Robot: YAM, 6 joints.
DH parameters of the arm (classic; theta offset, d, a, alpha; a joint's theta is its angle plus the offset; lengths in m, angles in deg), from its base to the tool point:
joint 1: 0 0.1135 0.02 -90
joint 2: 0 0 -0.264 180
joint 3: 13.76 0 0.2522 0
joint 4: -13.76 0 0.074 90
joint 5: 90 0 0 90
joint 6: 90 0.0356 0 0
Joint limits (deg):
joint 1: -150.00..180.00
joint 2: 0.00..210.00
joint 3: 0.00..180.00
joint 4: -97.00..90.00
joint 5: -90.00..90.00
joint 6: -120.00..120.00
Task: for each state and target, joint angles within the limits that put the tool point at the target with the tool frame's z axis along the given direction. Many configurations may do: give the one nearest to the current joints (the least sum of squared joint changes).
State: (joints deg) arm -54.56 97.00 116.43 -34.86 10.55 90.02
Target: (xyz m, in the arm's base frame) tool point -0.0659 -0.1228 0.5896 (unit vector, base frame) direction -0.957 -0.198 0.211
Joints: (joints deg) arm -105.37 63.23 102.37 -13.76 60.51 90.02
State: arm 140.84 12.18 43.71 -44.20 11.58 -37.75
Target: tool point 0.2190 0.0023 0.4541 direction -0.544 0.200 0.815
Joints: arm 178.84 0.11 84.49 -28.29 10.89 -37.75
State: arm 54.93 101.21 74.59 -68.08 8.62 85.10
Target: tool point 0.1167 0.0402 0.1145 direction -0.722 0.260 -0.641
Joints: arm 12.26 92.25 30.28 -73.45 -24.04 85.10
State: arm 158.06 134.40 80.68 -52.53 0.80 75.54
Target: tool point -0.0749 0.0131 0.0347 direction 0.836 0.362 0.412
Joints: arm 179.88 155.44 30.99 -81.81 21.33 75.54
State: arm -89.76 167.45 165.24 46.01 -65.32 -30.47
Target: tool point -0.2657 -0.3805 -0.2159 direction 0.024 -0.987 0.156
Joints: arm -127.66 207.71 129.82 89.40 -38.49 -30.47
